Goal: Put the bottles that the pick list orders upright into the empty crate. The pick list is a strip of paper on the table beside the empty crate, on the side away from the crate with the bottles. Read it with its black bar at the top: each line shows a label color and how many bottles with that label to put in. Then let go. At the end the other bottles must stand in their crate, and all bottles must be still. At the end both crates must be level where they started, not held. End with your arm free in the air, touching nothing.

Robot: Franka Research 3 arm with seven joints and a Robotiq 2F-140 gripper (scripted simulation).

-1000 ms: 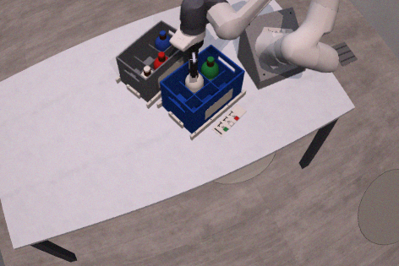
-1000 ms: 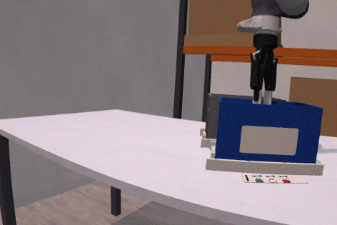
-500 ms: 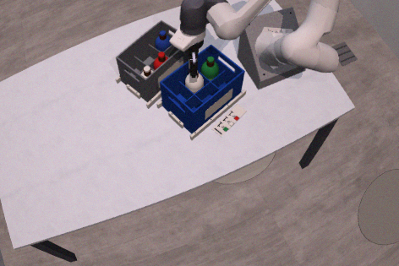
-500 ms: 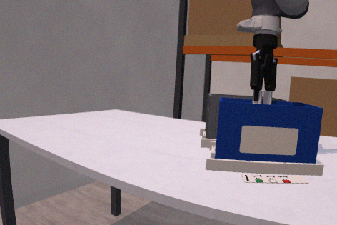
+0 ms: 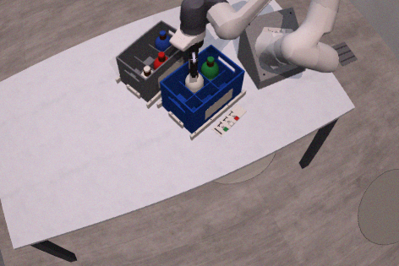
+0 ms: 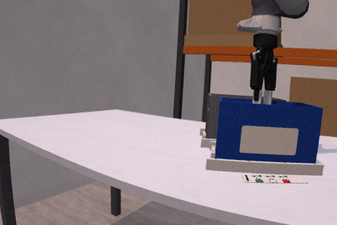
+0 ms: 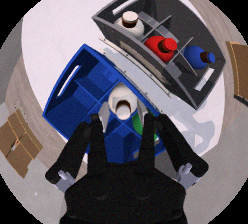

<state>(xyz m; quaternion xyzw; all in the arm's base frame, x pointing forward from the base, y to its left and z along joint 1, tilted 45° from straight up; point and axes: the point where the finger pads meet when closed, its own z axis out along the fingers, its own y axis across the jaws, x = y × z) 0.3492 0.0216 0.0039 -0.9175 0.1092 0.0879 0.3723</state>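
Right now my hand is 90 mm short of the red bottle, 130 mm to the left of it and 80 mm above it. Also, from my hand: green bottle: 90 mm behind, 30 mm to the right, 80 mm below; then grey crate: 110 mm ahead, 160 mm to the right, 90 mm below; then blue crate: 20 mm behind, 40 mm to the left, 90 mm below.
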